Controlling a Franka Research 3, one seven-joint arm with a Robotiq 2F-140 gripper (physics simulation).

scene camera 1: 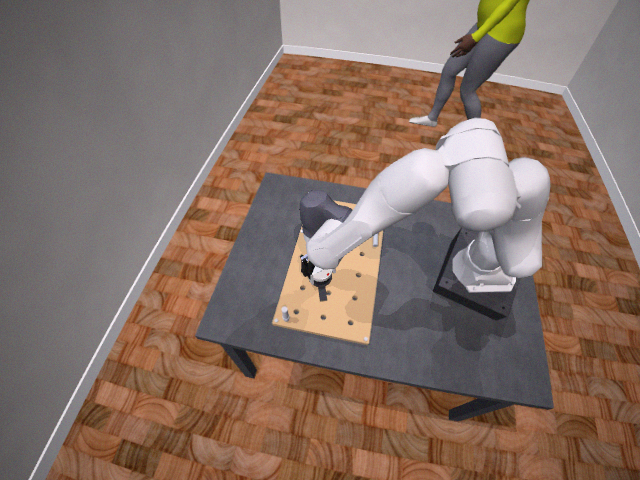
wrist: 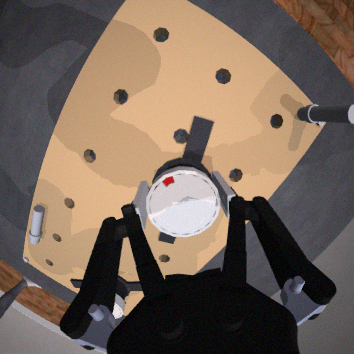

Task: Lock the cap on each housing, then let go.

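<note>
A round white cap with a red mark near its rim sits on a dark housing, whose dark flat bar lies on the board. My gripper is shut on this cap, with one pad against each side. In the wrist view a second dark housing with a white cap shows at the lower left, partly hidden behind my left finger. In the scene view my arm hides that second housing and cap.
The light wooden board with several round holes lies on the dark table. A grey peg stands at its near left corner, and another near its far right edge. A person stands behind the table.
</note>
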